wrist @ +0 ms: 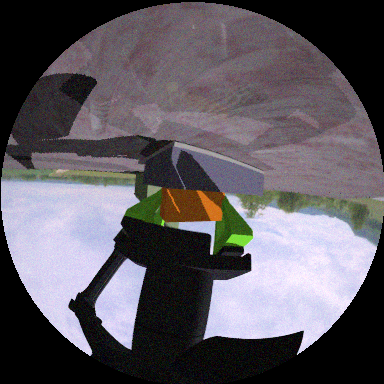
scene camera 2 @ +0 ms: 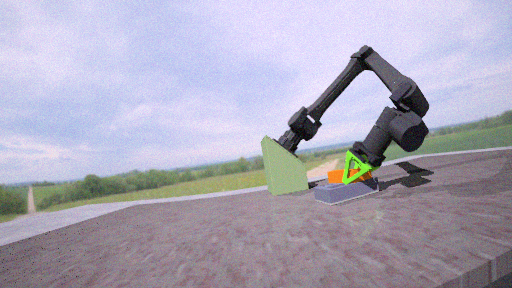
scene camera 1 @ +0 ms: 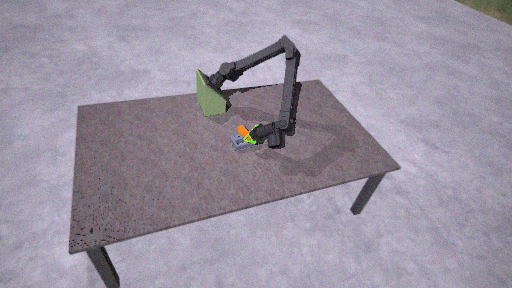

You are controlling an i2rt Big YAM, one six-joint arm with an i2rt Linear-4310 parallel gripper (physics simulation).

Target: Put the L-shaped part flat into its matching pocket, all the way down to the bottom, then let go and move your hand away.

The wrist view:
my gripper: 194, 188
orange L-shaped part: 177, 205, gripped by my gripper
